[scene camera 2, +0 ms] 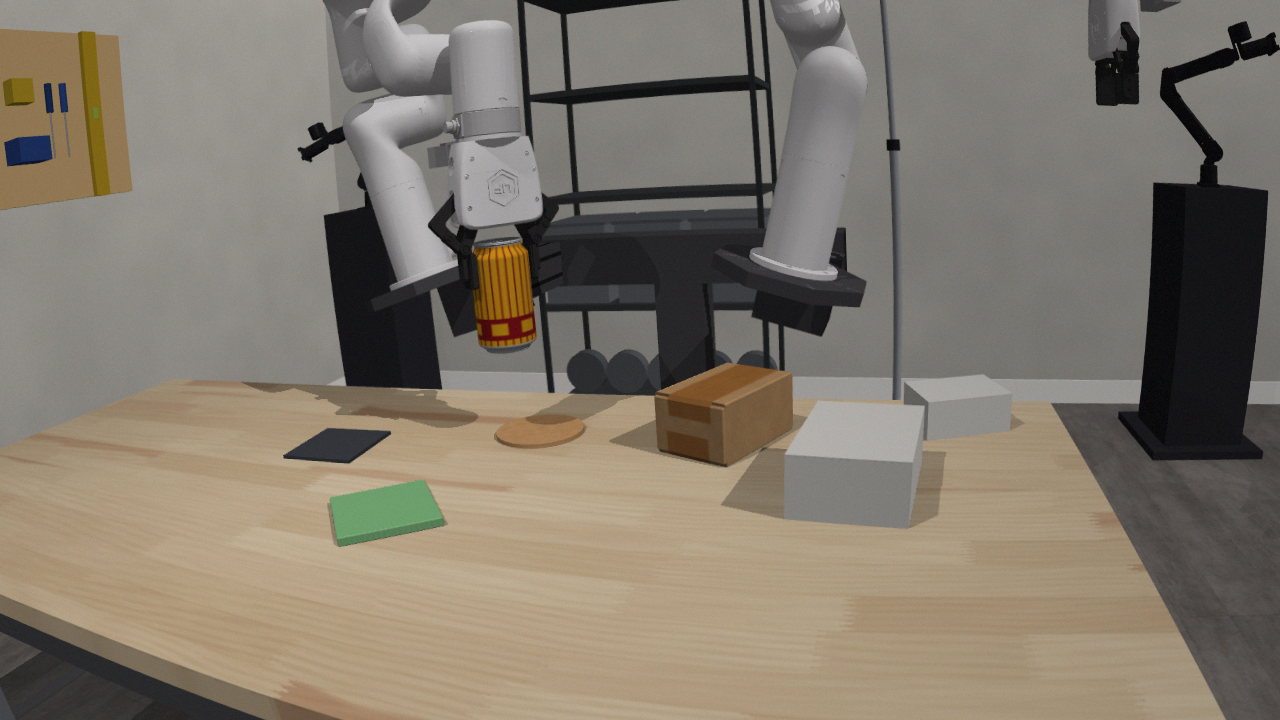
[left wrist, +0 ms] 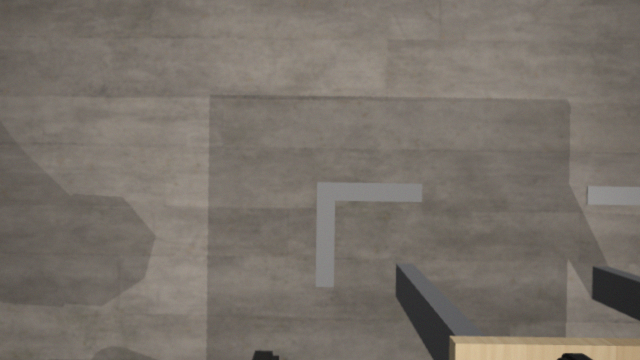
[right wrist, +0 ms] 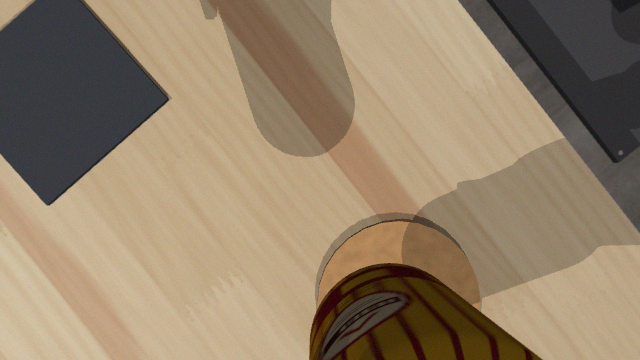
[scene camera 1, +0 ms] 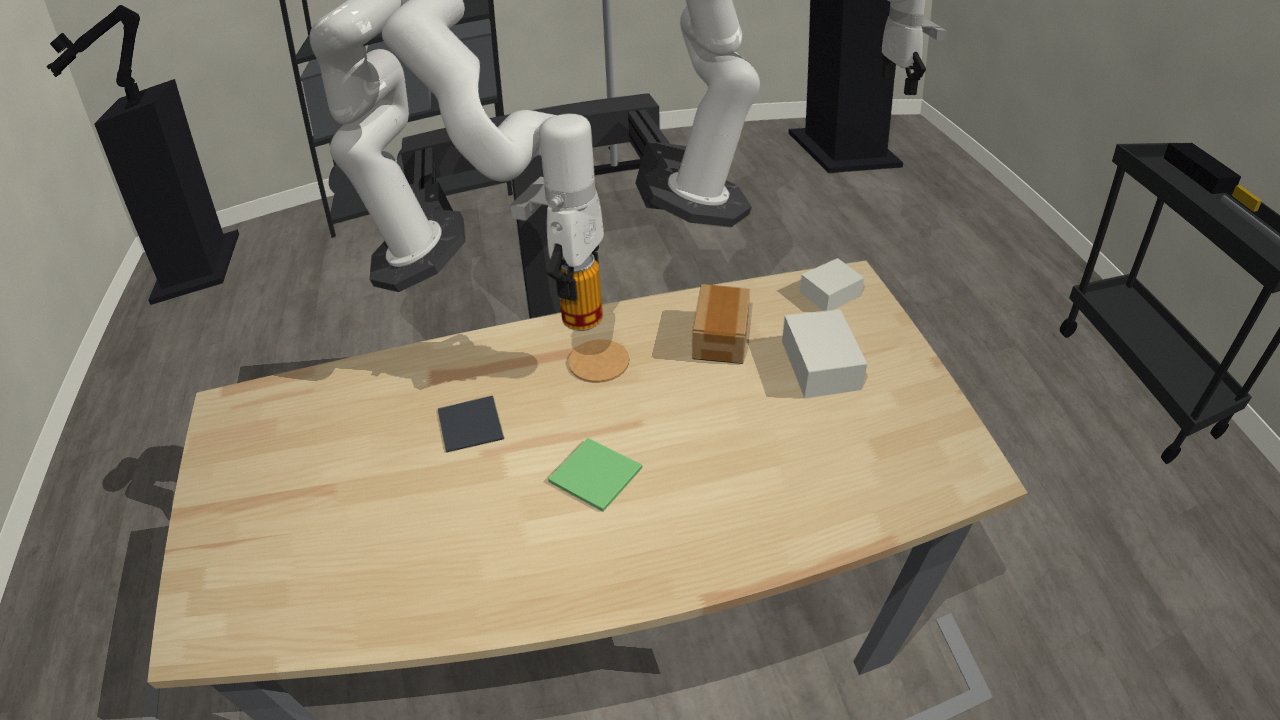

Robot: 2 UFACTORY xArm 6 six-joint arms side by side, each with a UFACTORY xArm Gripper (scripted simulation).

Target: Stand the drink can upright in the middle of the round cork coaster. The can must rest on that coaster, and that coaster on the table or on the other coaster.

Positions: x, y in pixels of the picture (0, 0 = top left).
My right gripper shows in scene camera 2 and in scene camera 1; in the left wrist view it is out of frame, in the right wrist view it is out of frame. A drink can shows in scene camera 2 [504, 310], in the right wrist view [383, 304] and in scene camera 1 [585, 313]; in the left wrist view it is out of frame. A dark square coaster shows in scene camera 2 [335, 445], in the right wrist view [78, 94] and in scene camera 1 [476, 422]; in the left wrist view it is out of frame. A round cork coaster shows in scene camera 2 [539, 431], in the right wrist view and in scene camera 1; in the left wrist view it is out of frame. A brown cardboard box shows in scene camera 2 [719, 416] and in scene camera 1 [719, 333]; in the left wrist view it is out of frame, in the right wrist view it is out of frame. One and the same spot on my right gripper: [scene camera 2: 467, 261] is [scene camera 1: 569, 284]. One and the same spot on the round cork coaster: [right wrist: 404, 242] is [scene camera 1: 579, 352].
